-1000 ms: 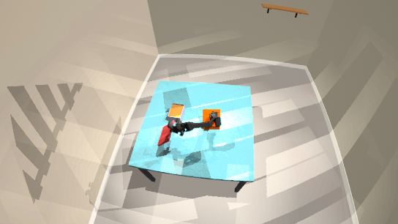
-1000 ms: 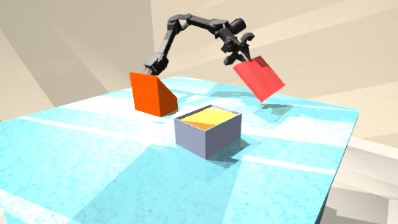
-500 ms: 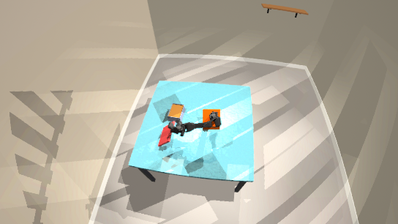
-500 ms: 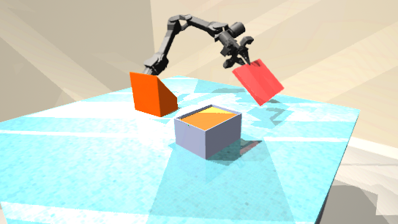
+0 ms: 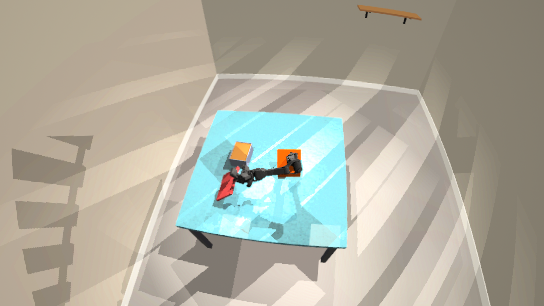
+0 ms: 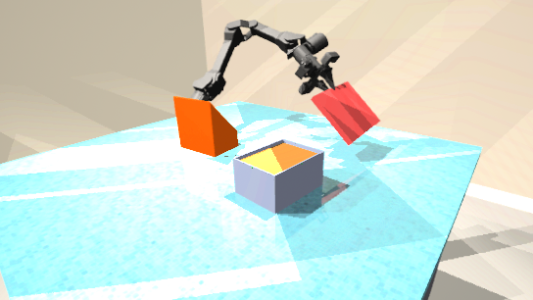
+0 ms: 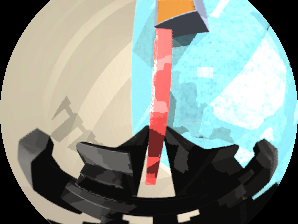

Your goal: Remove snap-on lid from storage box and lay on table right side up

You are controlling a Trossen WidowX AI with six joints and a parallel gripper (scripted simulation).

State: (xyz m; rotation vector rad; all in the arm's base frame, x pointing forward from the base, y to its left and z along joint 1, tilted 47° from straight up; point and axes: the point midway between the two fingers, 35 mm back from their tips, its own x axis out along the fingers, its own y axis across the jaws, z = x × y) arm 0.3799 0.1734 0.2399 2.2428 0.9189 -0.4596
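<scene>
The red lid lies 60 mm below my gripper tip and 60 mm ahead of it. Round my gripper tip: grey storage box (350 mm to the right, 160 mm below, 40 mm ahead).
</scene>
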